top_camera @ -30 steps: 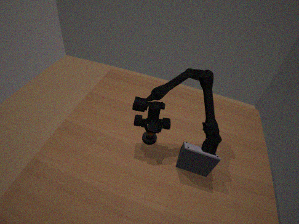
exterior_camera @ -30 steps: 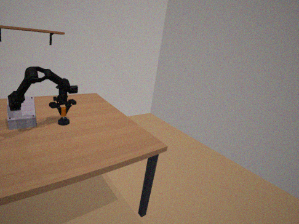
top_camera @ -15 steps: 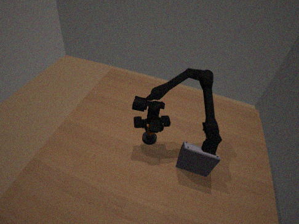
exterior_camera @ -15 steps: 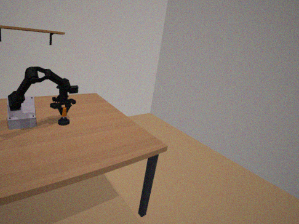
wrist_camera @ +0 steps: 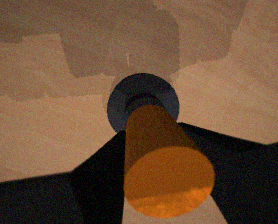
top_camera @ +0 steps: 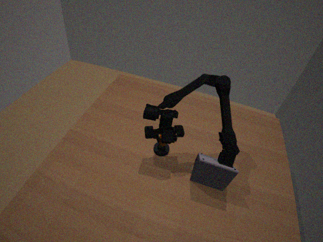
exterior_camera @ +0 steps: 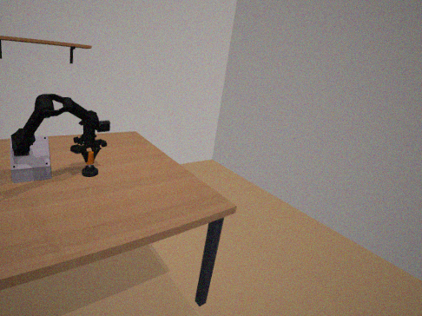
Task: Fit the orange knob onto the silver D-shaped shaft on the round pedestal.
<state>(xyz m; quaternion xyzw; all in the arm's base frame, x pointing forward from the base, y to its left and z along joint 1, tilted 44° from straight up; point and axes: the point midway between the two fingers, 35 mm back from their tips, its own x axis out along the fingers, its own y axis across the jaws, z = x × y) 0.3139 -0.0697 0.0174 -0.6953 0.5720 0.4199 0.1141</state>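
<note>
Now: the round pedestal 40 mm below my gripper tip. Round my gripper tip: orange knob (30 mm above).
</note>
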